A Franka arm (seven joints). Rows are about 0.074 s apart.
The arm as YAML. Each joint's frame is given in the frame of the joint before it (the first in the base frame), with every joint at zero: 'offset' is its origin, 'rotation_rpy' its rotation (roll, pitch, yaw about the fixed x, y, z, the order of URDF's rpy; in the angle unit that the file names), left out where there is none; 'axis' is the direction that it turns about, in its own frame. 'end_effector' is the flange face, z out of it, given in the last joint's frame.
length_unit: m
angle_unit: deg
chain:
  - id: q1
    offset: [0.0, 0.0, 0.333]
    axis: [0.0, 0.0, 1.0]
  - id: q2
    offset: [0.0, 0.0, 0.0]
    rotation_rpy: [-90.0, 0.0, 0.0]
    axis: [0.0, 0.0, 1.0]
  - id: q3
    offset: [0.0, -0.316, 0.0]
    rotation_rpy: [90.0, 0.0, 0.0]
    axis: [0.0, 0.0, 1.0]
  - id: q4
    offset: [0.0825, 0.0, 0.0]
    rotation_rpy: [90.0, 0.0, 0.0]
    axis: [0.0, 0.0, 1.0]
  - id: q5
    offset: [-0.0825, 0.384, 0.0]
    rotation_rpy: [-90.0, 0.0, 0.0]
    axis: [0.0, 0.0, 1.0]
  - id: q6
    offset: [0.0, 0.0, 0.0]
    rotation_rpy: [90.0, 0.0, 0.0]
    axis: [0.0, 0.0, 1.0]
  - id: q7
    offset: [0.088, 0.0, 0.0]
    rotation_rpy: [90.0, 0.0, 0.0]
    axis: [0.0, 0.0, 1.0]
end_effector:
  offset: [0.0, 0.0, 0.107]
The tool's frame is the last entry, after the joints.
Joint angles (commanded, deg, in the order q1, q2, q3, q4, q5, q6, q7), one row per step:
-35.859, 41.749, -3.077, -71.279, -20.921, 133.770, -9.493
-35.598, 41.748, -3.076, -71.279, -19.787, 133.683, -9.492
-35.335, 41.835, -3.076, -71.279, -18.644, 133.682, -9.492
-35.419, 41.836, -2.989, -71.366, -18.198, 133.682, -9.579
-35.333, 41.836, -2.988, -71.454, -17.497, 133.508, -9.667
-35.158, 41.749, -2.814, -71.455, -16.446, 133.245, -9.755
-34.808, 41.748, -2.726, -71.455, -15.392, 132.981, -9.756
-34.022, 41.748, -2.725, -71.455, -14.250, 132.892, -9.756
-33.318, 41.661, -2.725, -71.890, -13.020, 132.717, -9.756
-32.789, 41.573, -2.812, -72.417, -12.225, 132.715, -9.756
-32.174, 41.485, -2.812, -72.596, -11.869, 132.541, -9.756
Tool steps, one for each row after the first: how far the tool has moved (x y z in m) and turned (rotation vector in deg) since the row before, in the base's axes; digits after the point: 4 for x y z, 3 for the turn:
0.0022, 0.0031, -0.0003, 0.853, -0.586, -0.212
0.0024, 0.0030, -0.0013, 0.873, -0.585, -0.184
-0.0003, 0.0000, -0.0009, 0.411, -0.182, -0.120
0.0004, 0.0012, -0.0012, 0.630, -0.152, -0.168
0.0022, 0.0035, 0.0005, 0.919, -0.483, -0.109
0.0032, 0.0048, -0.0006, 0.941, -0.411, -0.073
0.0064, 0.0089, -0.0003, 0.880, -0.562, 0.314
0.0045, 0.0087, -0.0031, 1.199, -0.244, 0.160
0.0025, 0.0061, -0.0035, 0.797, -0.037, 0.127
0.0041, 0.0072, -0.0008, 0.403, 0.032, 0.426

